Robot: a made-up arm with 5 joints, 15 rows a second.
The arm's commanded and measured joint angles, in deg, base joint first. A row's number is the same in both.
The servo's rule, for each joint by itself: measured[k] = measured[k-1] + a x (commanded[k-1-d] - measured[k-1]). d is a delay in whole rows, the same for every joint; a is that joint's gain. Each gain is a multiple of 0.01, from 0.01 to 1. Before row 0 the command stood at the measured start. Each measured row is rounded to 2 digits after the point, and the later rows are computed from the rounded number. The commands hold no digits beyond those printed.
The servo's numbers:
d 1
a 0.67 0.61 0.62 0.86 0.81
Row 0, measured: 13.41 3.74 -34.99 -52.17 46.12
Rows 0 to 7, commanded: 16.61 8.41 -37.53 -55.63 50.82; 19.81 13.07 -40.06 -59.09 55.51; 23.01 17.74 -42.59 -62.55 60.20; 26.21 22.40 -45.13 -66.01 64.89; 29.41 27.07 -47.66 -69.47 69.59; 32.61 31.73 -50.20 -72.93 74.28; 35.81 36.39 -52.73 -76.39 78.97; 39.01 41.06 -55.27 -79.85 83.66
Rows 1 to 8, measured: 13.41 3.74 -34.99 -52.17 46.12; 15.55 6.59 -36.56 -55.15 49.93; 18.40 10.54 -38.73 -58.54 54.45; 21.49 14.93 -41.12 -61.99 59.11; 24.65 19.49 -43.61 -65.45 63.79; 27.84 24.11 -46.12 -68.91 68.49; 31.04 28.76 -48.65 -72.37 73.18; 34.24 33.41 -51.18 -75.83 77.87
